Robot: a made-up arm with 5 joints.
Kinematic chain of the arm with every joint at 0, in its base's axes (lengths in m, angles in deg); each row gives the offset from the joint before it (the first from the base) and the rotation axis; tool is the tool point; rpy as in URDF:
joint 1: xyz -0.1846 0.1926 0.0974 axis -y
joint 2: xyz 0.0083 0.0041 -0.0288 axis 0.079 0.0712 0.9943
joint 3: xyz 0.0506 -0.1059 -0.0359 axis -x
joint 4: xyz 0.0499 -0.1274 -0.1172 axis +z
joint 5: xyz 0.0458 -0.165 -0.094 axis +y
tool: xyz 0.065 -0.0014 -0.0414 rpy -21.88 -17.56 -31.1
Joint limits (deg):
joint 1: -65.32..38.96
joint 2: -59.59..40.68
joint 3: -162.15..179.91
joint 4: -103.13..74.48
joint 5: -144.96..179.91
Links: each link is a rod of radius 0.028 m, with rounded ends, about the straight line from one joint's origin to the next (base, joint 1, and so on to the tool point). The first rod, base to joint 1, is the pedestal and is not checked.
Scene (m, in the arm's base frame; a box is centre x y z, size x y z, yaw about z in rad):
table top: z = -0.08
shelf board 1: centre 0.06 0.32 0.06 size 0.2 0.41 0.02 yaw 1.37
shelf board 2: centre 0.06 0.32 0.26 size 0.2 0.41 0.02 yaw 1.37
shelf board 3: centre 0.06 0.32 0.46 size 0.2 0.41 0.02 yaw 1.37
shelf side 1: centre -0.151 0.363 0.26 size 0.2 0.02 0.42 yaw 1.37
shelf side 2: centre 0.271 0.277 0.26 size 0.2 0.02 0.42 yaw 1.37
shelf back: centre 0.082 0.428 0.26 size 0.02 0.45 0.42 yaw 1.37
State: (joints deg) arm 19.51 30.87 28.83 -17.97 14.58
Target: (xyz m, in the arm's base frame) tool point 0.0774 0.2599 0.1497
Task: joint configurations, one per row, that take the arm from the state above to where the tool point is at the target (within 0.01 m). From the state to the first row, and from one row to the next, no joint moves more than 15 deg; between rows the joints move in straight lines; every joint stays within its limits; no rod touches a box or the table.
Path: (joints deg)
1: 8.91 29.17 43.10 -21.11 3.95
2: -1.70 27.46 57.36 -24.24 -6.69
3: -12.30 25.76 71.63 -27.38 -17.32
4: -22.90 24.06 85.90 -30.51 -27.96
5: -33.51 22.35 100.16 -33.65 -38.59
6: -44.11 20.65 114.43 -36.78 -49.22
7: -54.72 18.95 128.70 -39.92 -59.86
8: -65.32 17.24 142.96 -43.05 -70.49

